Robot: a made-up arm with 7 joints. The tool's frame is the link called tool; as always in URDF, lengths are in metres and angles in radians. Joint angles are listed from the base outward.
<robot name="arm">
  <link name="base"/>
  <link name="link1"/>
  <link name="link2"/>
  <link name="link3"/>
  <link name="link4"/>
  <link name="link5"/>
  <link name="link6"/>
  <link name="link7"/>
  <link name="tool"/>
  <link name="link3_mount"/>
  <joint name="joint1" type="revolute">
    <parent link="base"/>
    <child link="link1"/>
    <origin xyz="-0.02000 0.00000 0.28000"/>
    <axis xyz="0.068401 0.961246 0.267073"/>
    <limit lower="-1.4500" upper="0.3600"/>
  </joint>
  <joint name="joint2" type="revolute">
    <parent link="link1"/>
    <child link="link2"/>
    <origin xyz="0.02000 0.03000 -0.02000"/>
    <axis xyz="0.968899 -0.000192 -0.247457"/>
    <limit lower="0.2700" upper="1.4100"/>
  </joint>
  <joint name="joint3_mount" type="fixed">
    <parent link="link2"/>
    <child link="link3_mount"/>
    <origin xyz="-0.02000 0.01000 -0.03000"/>
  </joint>
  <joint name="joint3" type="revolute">
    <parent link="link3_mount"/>
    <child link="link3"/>
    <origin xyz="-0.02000 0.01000 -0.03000"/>
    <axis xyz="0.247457 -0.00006 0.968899"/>
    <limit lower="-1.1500" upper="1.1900"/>
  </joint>
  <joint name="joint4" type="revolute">
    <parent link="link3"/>
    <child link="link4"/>
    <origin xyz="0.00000 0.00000 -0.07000"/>
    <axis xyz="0.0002 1 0.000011"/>
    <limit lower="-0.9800" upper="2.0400"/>
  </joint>
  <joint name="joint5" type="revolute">
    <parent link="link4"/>
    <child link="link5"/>
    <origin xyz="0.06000 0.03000 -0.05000"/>
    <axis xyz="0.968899 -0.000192 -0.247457"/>
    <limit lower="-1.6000" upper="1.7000"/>
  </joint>
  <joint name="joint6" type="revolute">
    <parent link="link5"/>
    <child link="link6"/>
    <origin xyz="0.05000 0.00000 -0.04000"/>
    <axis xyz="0.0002 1 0.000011"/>
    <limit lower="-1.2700" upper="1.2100"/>
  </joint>
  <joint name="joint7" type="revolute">
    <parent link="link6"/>
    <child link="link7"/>
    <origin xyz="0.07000 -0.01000 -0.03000"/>
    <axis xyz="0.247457 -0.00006 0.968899"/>
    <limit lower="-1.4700" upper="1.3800"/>
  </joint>
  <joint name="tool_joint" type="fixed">
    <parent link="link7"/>
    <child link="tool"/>
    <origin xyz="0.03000 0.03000 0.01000" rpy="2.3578 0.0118 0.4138"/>
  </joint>
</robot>
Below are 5 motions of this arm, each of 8 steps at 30 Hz.
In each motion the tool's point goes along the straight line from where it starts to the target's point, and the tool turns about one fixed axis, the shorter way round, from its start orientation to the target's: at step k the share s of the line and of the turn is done. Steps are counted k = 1, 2, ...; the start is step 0. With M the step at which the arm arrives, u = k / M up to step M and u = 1 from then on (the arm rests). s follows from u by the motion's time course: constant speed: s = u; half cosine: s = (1 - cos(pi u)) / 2; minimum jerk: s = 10 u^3 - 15 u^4 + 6 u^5.
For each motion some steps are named. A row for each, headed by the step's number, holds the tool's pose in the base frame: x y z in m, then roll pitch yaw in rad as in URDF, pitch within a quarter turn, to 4 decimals.
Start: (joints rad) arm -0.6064 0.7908 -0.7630 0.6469 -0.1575 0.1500 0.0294
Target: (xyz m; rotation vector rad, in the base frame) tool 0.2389 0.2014 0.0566 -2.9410 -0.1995 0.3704
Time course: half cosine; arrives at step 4
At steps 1, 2, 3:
1: 0.2443 0.1894 0.0571 -2.9442 0.2123 0.1012
2: 0.2421 0.1944 0.0569 -2.9469 0.2220 0.1248
3: 0.2398 0.1993 0.0567 -2.9495 0.2318 0.1484

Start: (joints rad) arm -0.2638 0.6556 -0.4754 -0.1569 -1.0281 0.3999 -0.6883
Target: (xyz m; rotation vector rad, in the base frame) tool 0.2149 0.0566 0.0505 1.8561 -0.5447 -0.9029
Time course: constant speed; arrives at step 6
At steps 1, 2, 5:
1: 0.2041 0.0196 0.0593 1.6998 0.2080 -0.8613
2: 0.2063 0.0270 0.0575 1.7295 0.2378 -0.8590
5: 0.2127 0.0492 0.0523 1.8206 0.3268 -0.8462

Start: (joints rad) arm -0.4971 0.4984 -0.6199 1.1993 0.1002 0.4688 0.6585
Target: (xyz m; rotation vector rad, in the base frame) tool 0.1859 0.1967 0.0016 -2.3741 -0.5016 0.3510
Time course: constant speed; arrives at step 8
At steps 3, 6, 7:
3: 0.1480 0.2247 0.0033 -2.2900 0.0246 0.5762
6: 0.1707 0.2079 0.0023 -2.3570 0.0808 0.5085
7: 0.1783 0.2023 0.0019 -2.3802 0.0985 0.4851

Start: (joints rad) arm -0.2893 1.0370 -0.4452 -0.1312 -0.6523 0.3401 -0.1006
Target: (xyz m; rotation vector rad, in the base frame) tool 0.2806 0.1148 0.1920 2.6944 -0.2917 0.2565
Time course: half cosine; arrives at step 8
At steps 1, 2, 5, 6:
1: 0.2342 0.1334 0.1054 2.7407 0.2504 -0.0877
2: 0.2394 0.1313 0.1152 2.7383 0.1970 -0.0973
5: 0.2657 0.1208 0.1642 2.7341 -0.0717 -0.1433
6: 0.2735 0.1176 0.1788 2.7352 -0.1517 -0.1570

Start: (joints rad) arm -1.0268 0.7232 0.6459 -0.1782 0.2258 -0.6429 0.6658
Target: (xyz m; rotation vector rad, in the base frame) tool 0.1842 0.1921 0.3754 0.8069 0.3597 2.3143
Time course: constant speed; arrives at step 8
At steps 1, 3, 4, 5, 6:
1: 0.1233 0.2015 0.4003 0.2557 -0.4831 2.7726
3: 0.1407 0.1988 0.3932 0.3317 -0.4911 2.6392
4: 0.1494 0.1975 0.3896 0.3701 -0.4917 2.5722
5: 0.1581 0.1961 0.3861 0.4084 -0.4900 2.5052
6: 0.1668 0.1948 0.3825 0.4464 -0.4861 2.4384

